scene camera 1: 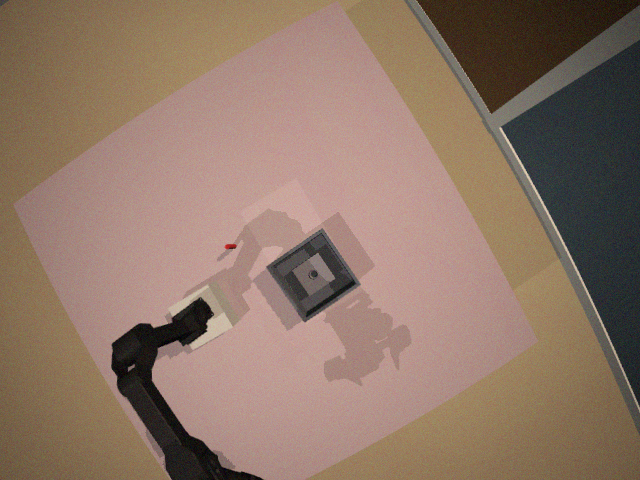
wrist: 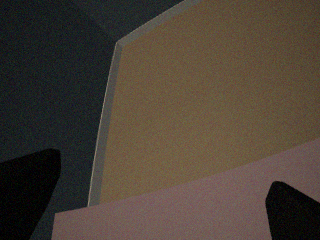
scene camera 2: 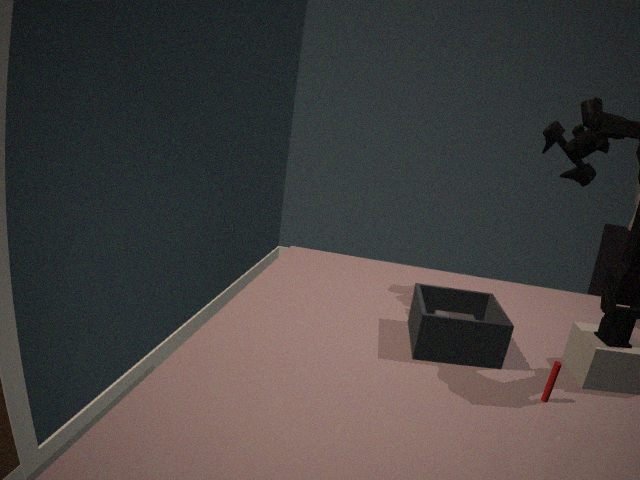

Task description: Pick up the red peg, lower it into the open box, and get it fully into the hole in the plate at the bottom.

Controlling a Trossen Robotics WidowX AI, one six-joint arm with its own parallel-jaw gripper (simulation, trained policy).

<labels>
A grey box shows in scene camera 1 (306,306) and in scene camera 2 (483,342); in the wrist view it is out of frame.
</labels>
